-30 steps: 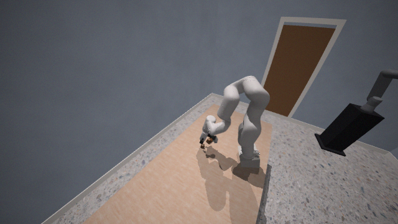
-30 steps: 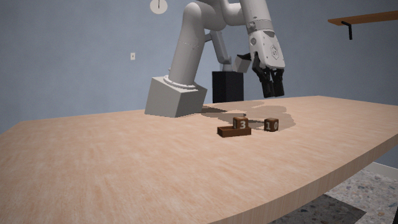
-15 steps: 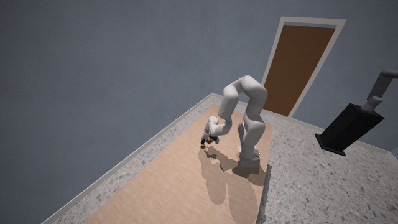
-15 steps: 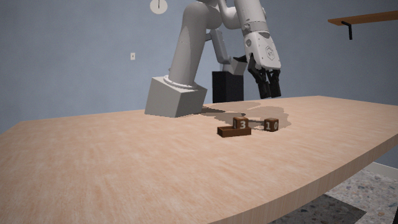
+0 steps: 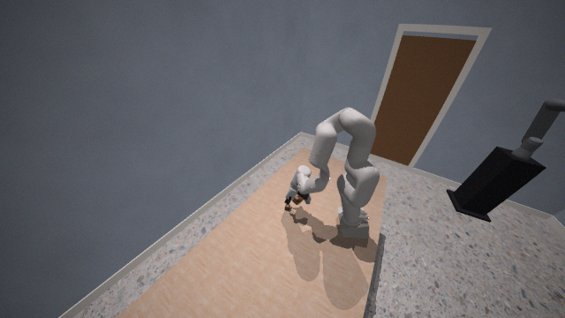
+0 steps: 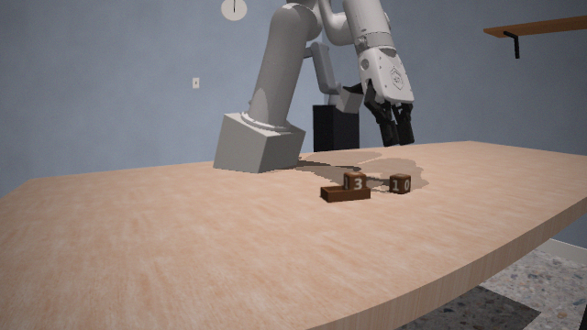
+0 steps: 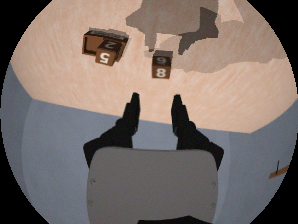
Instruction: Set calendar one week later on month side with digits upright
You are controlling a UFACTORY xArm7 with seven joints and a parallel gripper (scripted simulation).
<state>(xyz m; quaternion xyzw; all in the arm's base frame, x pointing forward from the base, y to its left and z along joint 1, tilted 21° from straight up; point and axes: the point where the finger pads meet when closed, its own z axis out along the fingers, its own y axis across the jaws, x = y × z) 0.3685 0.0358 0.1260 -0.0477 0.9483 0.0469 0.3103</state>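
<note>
Now: hand 9 cm above the cube and 1 cm to the right of it. From my hand the other things lie so: brown wooden tray: 9 cm to the right, 9 cm below, 3 cm behind.
</note>
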